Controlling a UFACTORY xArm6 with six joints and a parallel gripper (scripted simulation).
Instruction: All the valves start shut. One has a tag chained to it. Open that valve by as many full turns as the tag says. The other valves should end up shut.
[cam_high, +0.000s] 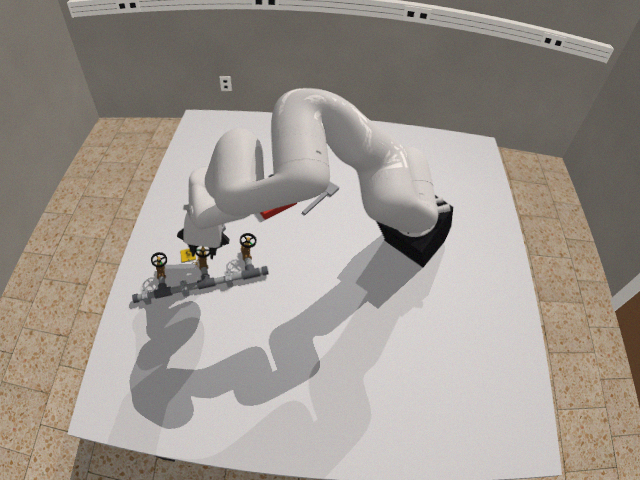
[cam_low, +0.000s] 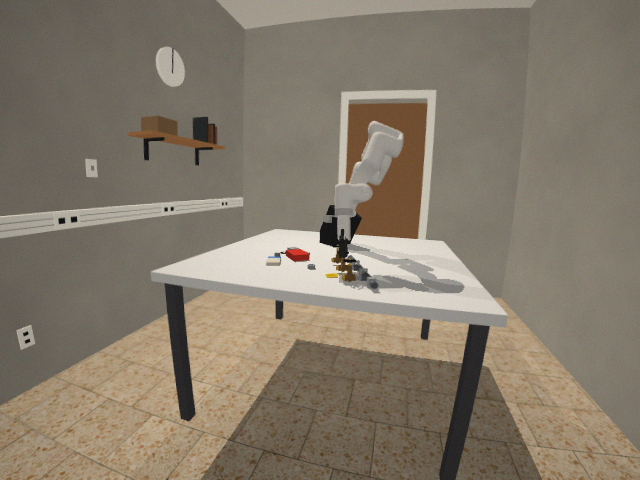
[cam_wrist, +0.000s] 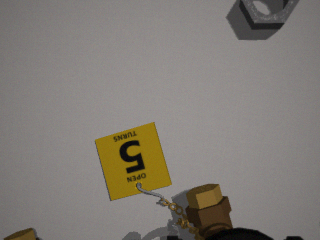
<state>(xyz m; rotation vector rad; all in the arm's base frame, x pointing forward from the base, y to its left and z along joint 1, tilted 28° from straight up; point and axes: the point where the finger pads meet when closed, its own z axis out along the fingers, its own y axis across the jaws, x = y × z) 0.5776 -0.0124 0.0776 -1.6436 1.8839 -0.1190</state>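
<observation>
The yellow tag lies 6 cm ahead of my hand, 3 cm to the right of it and 8 cm below it. The rest, counted from my hand: red box (20 cm behind, 23 cm to the right, 7 cm below); then grey nut (3 cm behind, 14 cm to the right, 8 cm below); then blue block (8 cm behind, 32 cm to the right, 8 cm below).
</observation>
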